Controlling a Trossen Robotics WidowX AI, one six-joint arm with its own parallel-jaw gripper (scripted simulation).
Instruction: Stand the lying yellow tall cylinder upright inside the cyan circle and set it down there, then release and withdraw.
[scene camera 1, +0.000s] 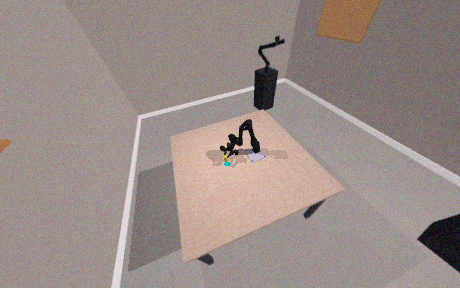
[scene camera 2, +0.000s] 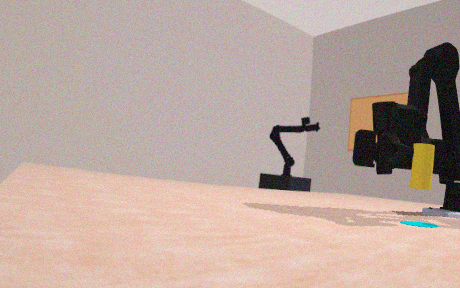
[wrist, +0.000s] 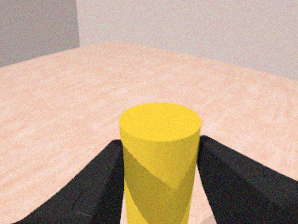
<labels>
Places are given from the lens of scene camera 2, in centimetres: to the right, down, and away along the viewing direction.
my gripper (scene camera 2: 423, 153): 29, 1, 41
yellow tall cylinder (scene camera 2: 423, 157): 28, 2, 39
</labels>
